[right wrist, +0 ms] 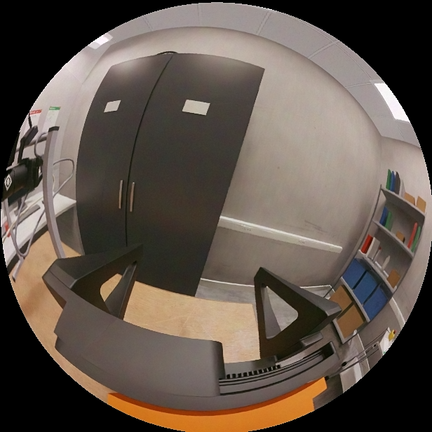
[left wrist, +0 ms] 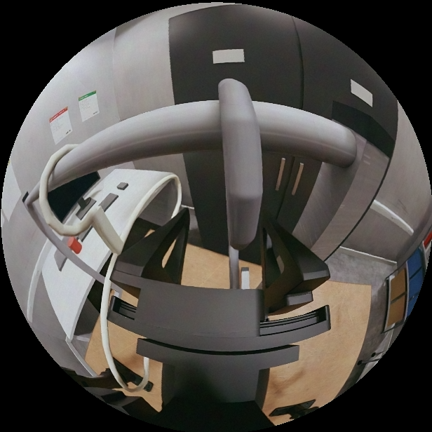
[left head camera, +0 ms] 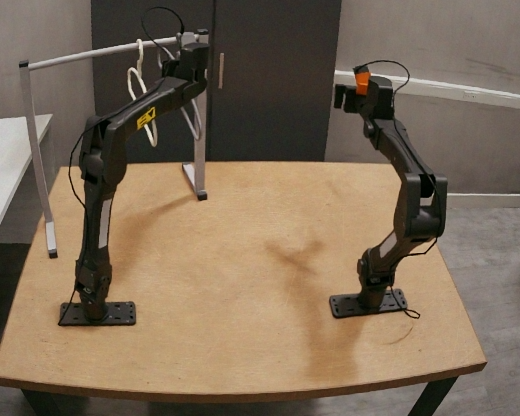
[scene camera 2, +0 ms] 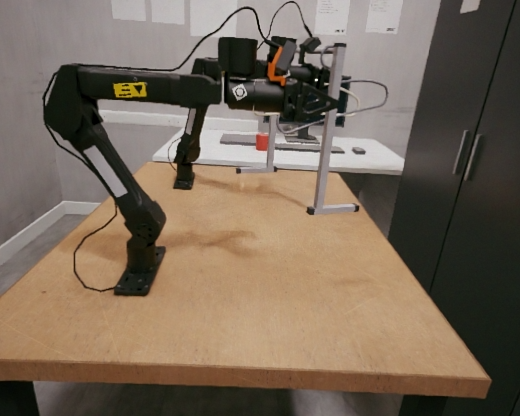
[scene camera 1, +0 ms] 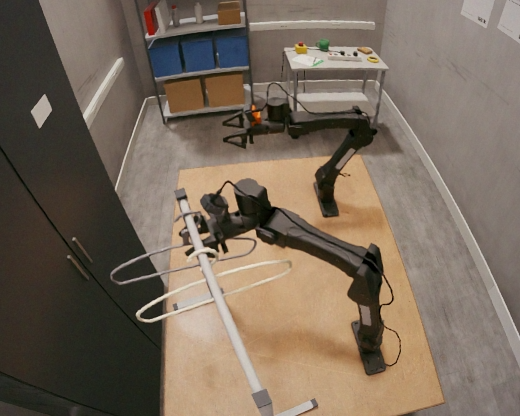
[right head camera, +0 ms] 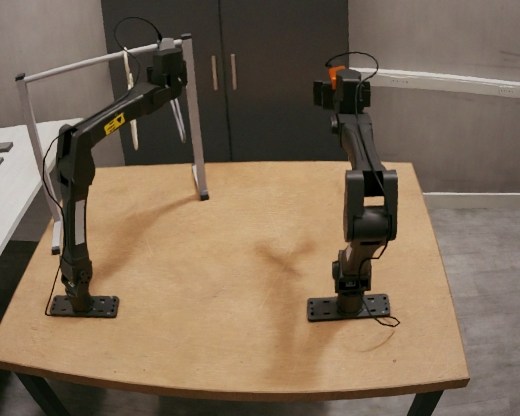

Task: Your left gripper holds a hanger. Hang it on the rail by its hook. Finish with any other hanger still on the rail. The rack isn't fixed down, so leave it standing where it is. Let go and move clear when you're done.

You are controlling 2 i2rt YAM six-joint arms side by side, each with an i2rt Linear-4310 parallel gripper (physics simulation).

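Frame: origin at the left arm's base, x right, y ahead, z up, level; metres.
Seen in the pictures: left gripper, fingertip midpoint: point(left head camera: 174, 63) point(scene camera 1: 181, 244); right gripper, fingertip midpoint: point(left head camera: 353, 87) point(scene camera 2: 332, 101) point(scene camera 1: 222, 131); left arm's base, link origin: point(left head camera: 97, 315) point(scene camera 2: 184, 181) point(scene camera 1: 368, 346) point(right head camera: 84, 307); right arm's base, link origin: point(left head camera: 369, 304) point(scene camera 2: 142, 270) point(scene camera 1: 325, 199) point(right head camera: 349, 308).
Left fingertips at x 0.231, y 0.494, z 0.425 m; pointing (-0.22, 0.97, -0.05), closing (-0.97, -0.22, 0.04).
Offsets run from my left fingertips to a thing's middle. "pt": to the spot under its first point. Level surfaces: height alone.
The grey hanger point(left head camera: 200, 131) point(scene camera 1: 112, 275) point(scene camera 2: 386, 92) has its hook over the rail {pt dx -0.225, dy -0.095, dz +0.084 m} point(left head camera: 90, 54) point(scene camera 1: 232, 325) near one end; in the left wrist view, the hanger point(left wrist: 242, 200) stands between the spread fingers. The white hanger {pt dx -0.055, dy -0.252, dz -0.096 m} point(scene camera 1: 289, 267) point(left wrist: 104, 320) hangs from the same rail, beside the grey one and apart from it. My left gripper point(left wrist: 224, 213) is partly open around the grey hanger, without clamping it. The arm hides part of the hanger in both head views. My right gripper point(scene camera 1: 225, 131) point(right wrist: 201, 264) is open and empty, raised away from the rack.
The rack post point(scene camera 2: 326, 150) stands upright on the wooden table {dz -0.425 m} point(left head camera: 235, 340), close to the left gripper. Dark cabinets point(left head camera: 275, 75) are behind the rack. A white side desk point(scene camera 2: 380, 155) with a keyboard and a red cup point(scene camera 2: 262, 141) is beside the table.
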